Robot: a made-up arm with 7 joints.
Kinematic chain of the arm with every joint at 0, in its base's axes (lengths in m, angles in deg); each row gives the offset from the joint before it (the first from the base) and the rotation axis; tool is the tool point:
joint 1: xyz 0 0 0.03 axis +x
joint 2: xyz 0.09 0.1 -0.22 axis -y
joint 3: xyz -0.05 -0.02 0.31 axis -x
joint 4: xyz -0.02 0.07 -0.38 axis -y
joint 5: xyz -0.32 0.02 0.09 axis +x
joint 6: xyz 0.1 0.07 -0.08 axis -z
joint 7: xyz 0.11 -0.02 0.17 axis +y
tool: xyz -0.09 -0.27 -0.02
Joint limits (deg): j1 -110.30..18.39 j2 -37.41..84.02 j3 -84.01..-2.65 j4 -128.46..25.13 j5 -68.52..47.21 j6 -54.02..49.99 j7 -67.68..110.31
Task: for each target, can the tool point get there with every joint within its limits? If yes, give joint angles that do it. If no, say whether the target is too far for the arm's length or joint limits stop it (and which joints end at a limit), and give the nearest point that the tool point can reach.
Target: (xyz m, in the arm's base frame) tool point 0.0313 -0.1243 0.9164
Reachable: no: joint limits stop it (at a limit: joint 1, joint 2, joint 3, joint 5, joint 6) | nearest point -0.0232 0.0736 0.5567 | short by 0.414 m
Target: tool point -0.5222 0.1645 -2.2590
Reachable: no: too far | nearest point -0.1741 0.0645 -0.8673 | short by 1.438 m
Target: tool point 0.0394 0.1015 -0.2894
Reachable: yes | joints -92.60 34.62 -65.27 -60.58 -59.51 -35.73 15.99
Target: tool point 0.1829 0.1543 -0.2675
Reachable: yes | joints -61.26 -6.07 -70.82 -51.61 -34.78 -38.99 -36.30
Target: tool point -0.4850 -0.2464 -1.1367
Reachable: no: joint limits stop it (at a limit: joint 2, joint 3, joint 4, joint 5, joint 6) | nearest point -0.3891 -0.1762 -0.8041 | short by 0.353 m
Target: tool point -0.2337 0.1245 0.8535
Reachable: no: joint limits stop it (at a limit: joint 1, joint 3, joint 4, joint 5, joint 6) | nearest point -0.1435 0.1984 0.5957 | short by 0.283 m
